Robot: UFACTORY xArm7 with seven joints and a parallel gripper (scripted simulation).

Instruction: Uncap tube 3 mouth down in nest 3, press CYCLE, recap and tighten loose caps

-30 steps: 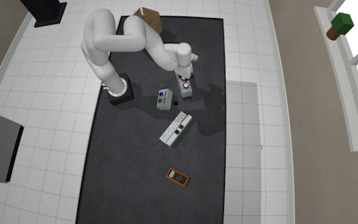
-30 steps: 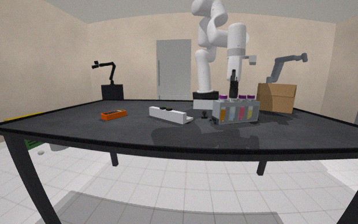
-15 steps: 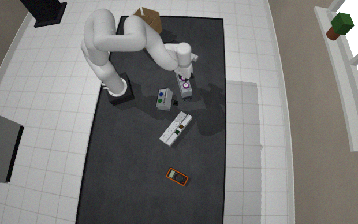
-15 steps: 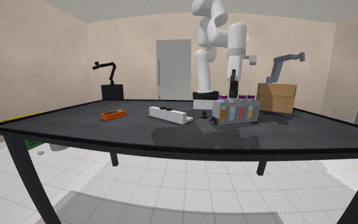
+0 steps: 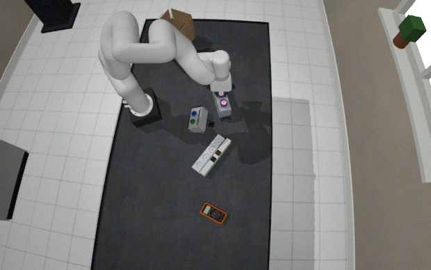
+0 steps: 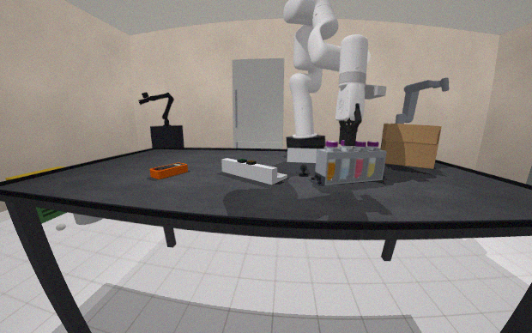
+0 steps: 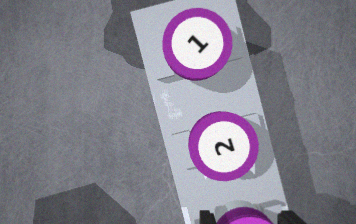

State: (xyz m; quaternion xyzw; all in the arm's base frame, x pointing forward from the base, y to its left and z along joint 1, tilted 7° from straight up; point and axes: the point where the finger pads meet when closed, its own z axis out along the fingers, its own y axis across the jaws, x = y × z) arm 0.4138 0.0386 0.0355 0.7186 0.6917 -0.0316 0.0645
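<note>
My hand is 1 cm above the purple cap. The rest, counted from my hand: blue cycle key: 14 cm behind, 8 cm to the right, 6 cm below; green ready key: 15 cm behind, 12 cm to the right, 6 cm below; key housing: 13 cm behind, 10 cm to the right, 8 cm below.
</note>
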